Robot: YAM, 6 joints.
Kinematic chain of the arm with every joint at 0, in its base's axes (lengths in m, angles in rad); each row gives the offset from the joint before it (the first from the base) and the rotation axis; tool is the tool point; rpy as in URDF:
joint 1: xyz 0 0 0.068 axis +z
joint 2: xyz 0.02 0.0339 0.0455 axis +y
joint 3: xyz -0.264 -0.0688 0 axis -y
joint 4: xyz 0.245 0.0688 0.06 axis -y
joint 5: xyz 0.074 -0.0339 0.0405 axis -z
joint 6: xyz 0.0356 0 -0.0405 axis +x
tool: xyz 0 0 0 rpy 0 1.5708 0
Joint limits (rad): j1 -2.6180..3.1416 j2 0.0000..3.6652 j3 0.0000..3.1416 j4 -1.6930..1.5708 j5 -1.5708..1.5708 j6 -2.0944..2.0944
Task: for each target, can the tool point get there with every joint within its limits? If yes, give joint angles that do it. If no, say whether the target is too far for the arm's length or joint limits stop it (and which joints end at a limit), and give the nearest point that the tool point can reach.
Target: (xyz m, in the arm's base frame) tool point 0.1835 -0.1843 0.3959
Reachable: yes | joints -0.8557 1.4048 1.6182 -1.2171 -0.5204 0.7856
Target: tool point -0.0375 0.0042 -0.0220
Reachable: yes | joints -0.3711 3.1030 0.2908 -0.2401 0.2755 0.6863
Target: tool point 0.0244 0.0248 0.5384
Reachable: yes | joints 1.5561 0.8818 1.9119 -1.2289 0.7408 -0.6523
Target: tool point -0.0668 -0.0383 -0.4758
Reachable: no: joint limits stop it (at a limit: joint 1, joint 2) | nearest point -0.1052 -0.0607 -0.3573 | short by 0.127 m
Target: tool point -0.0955 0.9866 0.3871
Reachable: no: too far | nearest point -0.0600 0.6195 0.2832 | short by 0.383 m
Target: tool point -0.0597 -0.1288 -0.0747
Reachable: yes | joints -2.1718 2.5963 0.6272 -0.3166 -0.7230 -0.5711
